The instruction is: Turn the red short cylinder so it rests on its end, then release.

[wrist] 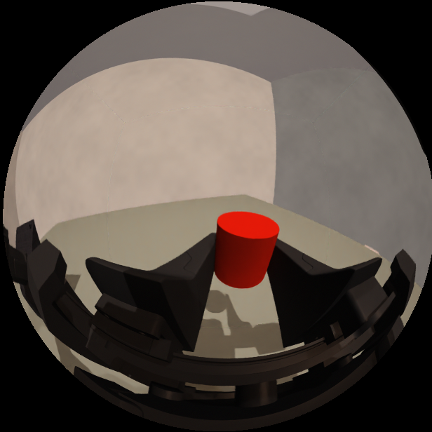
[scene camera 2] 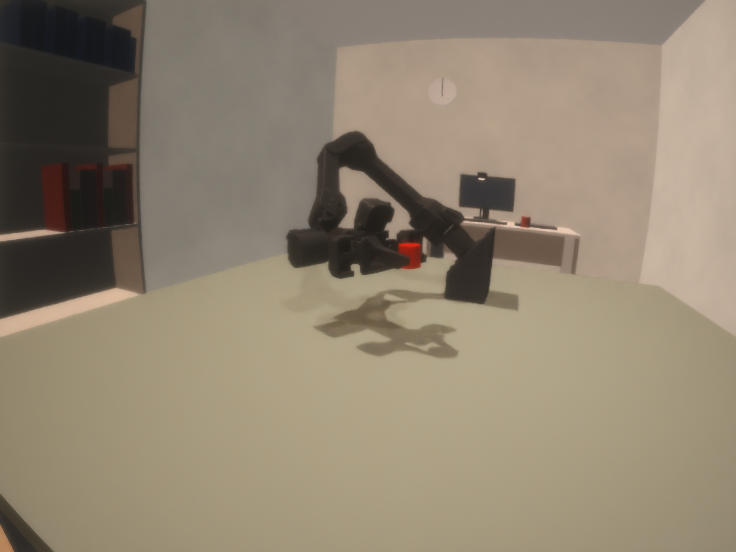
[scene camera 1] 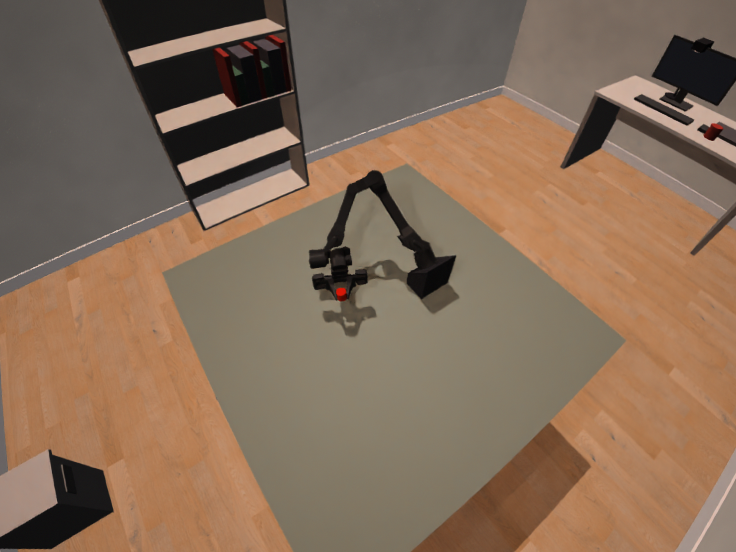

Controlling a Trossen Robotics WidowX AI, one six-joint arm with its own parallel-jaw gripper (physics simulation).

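Note:
The red short cylinder (scene camera 1: 341, 294) (scene camera 2: 410, 256) (wrist: 245, 255) is held in the air above the green-grey mat, its axis about upright and a flat end facing up. My gripper (scene camera 1: 341, 292) (scene camera 2: 411, 259) (wrist: 240, 239) is shut on its sides, one finger on each side, and points roughly level. In the wrist view the cylinder sits between the two black fingertips with its top end showing. The shadow of the gripper and cylinder lies on the mat below, apart from them. The cylinder's lower end face is hidden.
The mat (scene camera 1: 404, 404) (scene camera 2: 380, 451) lies under the arm. The arm's base (scene camera 1: 432, 278) (scene camera 2: 470, 276) stands on it to the right of the gripper. A bookshelf (scene camera 1: 237, 157) stands behind at the left, and a desk (scene camera 1: 633, 86) (scene camera 2: 564, 230) stands beyond the mat at the right.

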